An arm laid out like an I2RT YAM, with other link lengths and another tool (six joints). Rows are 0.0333 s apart.
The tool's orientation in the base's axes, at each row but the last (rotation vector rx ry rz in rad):
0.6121, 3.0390, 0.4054
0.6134, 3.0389, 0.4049
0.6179, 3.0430, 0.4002
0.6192, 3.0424, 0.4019
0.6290, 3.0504, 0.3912
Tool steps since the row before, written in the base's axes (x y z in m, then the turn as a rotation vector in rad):
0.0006, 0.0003, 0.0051, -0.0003, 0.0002, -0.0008
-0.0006, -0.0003, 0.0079, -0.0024, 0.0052, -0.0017
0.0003, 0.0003, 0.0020, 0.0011, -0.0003, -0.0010
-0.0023, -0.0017, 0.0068, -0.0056, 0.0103, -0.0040
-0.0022, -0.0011, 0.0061, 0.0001, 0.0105, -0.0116
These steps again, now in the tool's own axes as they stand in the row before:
-0.0003, 0.0018, -0.0048, 0.0003, -0.0001, 0.0008
0.0007, 0.0015, -0.0077, 0.0041, 0.0033, 0.0028
-0.0001, 0.0009, -0.0018, -0.0012, -0.0001, 0.0010
0.0017, -0.0007, -0.0071, 0.0090, 0.0060, 0.0061
0.0019, -0.0004, -0.0063, 0.0034, 0.0066, 0.0138

